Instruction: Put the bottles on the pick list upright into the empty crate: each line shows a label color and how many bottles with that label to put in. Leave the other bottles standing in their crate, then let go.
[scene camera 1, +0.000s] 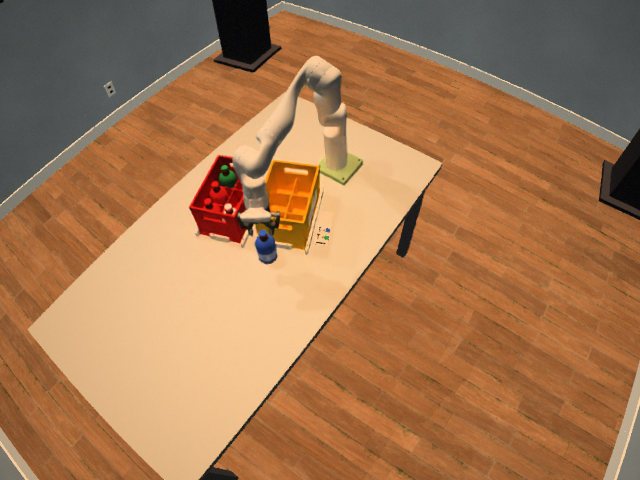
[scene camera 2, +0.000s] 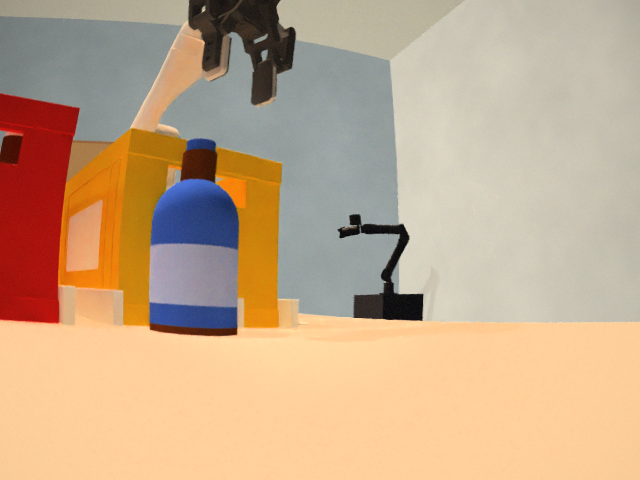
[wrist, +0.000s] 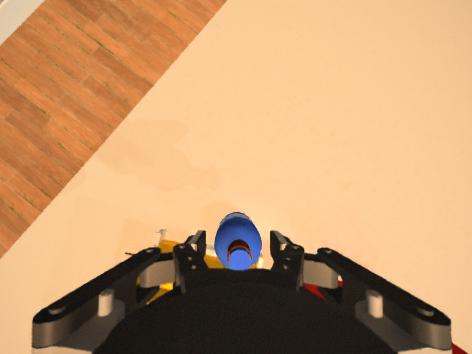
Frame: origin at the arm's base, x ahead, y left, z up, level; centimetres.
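Where they show: gripper, between the fingertips: (scene camera 1: 261, 234) (scene camera 2: 240, 90) (wrist: 237, 240); arm's base, origin of its link: (scene camera 1: 336, 162).
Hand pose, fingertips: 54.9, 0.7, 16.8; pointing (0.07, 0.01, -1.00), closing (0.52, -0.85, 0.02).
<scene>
Things, the pixels of their top centre, and the offset from my fingertips, as dx, dy, dz. "*": a spot on its surface instead.
- blue bottle, centre of its top: (scene camera 2: 201, 143) (wrist: 239, 261) (scene camera 1: 262, 232) -2.9, -2.2, -4.1
- orange crate, a spot on its surface: (scene camera 2: 261, 258) (scene camera 1: 299, 238) * -11.2, +7.0, -12.6
- red crate, centre of its top: (scene camera 1: 225, 183) -13.7, -26.0, -2.1
- green bottle, centre of its top: (scene camera 1: 224, 167) -21.1, -32.6, -3.3
- red bottle, centre of its top: (scene camera 1: 214, 183) -12.4, -30.7, -3.3
- red cap, centre of its top: (scene camera 1: 207, 200) -4.4, -28.1, -3.3
- white cap, centre of its top: (scene camera 2: 20, 130) (scene camera 1: 228, 206) -6.0, -19.5, -3.3
- pick list, centre of its top: (scene camera 1: 324, 227) -24.0, +10.3, -19.4
A blue bottle (scene camera 1: 266, 249) (scene camera 2: 194, 217) (wrist: 238, 232) with a pale label stands upright on the table, in front of the orange crate (scene camera 1: 293, 235) (scene camera 2: 261, 258). My gripper (scene camera 1: 262, 231) (scene camera 2: 239, 88) (wrist: 237, 240) is open and empty, above the bottle and clear of its cap. The orange crate's visible compartments are empty; the arm hides part of it. The red crate (scene camera 1: 219, 227) (scene camera 2: 31, 232) holds a green bottle (scene camera 1: 226, 178), a red bottle (scene camera 1: 217, 193), another with a red cap (scene camera 1: 208, 203) and one with a white cap (scene camera 1: 228, 208). The pick list (scene camera 1: 323, 222) shows blue and green marks; its numbers are too small to read.
The crates stand side by side, with the arm over the gap between them. Low pale brackets sit at the crates' bases. The arm's green base plate (scene camera 1: 353, 166) is behind the orange crate. The table's edge runs along the right in scene camera 1.
</scene>
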